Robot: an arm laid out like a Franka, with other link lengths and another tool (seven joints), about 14 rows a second.
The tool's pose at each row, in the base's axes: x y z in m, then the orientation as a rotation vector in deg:
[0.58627, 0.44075, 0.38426, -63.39, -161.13, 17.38]
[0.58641, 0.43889, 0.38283, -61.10, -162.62, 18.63]
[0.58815, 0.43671, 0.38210, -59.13, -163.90, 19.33]
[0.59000, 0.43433, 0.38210, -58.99, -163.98, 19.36]
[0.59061, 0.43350, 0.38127, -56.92, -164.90, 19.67]
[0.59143, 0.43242, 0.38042, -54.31, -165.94, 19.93]
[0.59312, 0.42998, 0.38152, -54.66, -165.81, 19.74]
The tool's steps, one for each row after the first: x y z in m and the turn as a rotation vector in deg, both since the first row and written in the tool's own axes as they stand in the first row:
[-0.00141, -0.00092, 0.00164, 0.49, -1.12, -1.63]
[-0.00418, -0.00116, 0.00238, 0.69, -1.99, -3.04]
[-0.00716, -0.00164, 0.00242, 0.70, -2.03, -3.14]
[-0.00819, -0.00165, 0.00324, 0.82, -2.46, -4.57]
[-0.00955, -0.00169, 0.00409, 0.93, -2.89, -6.36]
[-0.01242, -0.00256, 0.00309, 0.82, -2.79, -6.13]

